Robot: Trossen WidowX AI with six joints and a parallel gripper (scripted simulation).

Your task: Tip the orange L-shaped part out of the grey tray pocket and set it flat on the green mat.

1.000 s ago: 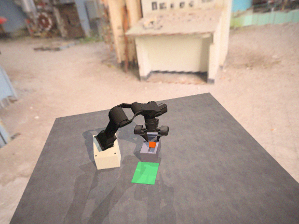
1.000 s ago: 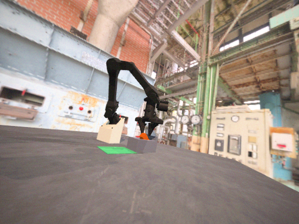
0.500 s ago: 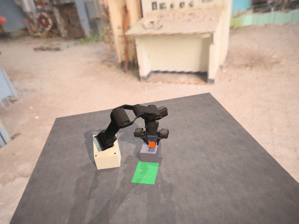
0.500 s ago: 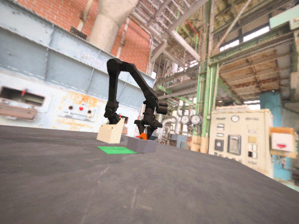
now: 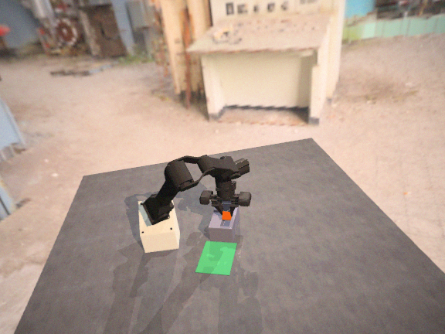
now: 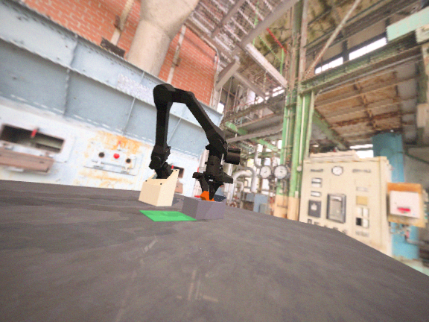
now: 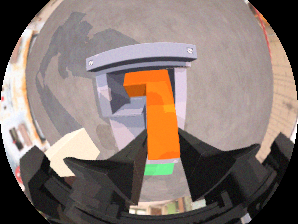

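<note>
Now: gripper tip 13 cm to the left of the green mat, 8 cm past it and 8 cm above it. Also, from my gripper tip: orange L-shaped part (3 cm to the left, 3 cm below).
</note>
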